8 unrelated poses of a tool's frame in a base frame.
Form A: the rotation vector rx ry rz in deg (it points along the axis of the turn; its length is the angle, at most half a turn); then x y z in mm.
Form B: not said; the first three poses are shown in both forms.
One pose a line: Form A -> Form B
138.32 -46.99 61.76 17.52 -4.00 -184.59 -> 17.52 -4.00 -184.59 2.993 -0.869 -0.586
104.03 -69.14 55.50 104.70 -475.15 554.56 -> 104.70 -475.15 554.56 2.780 -1.078 -0.956
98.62 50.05 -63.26 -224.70 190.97 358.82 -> -224.70 190.97 358.82 2.182 1.194 0.259
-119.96 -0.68 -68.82 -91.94 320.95 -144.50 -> -91.94 320.95 -144.50 -2.072 -0.859 -0.518
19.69 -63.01 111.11 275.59 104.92 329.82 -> 275.59 104.92 329.82 -0.779 -0.633 2.400
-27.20 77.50 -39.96 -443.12 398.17 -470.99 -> -443.12 398.17 -470.99 -1.322 0.797 -1.474
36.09 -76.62 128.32 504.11 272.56 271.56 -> 504.11 272.56 271.56 -1.016 -0.634 2.958
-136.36 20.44 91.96 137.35 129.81 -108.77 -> 137.35 129.81 -108.77 -2.956 1.193 -0.172
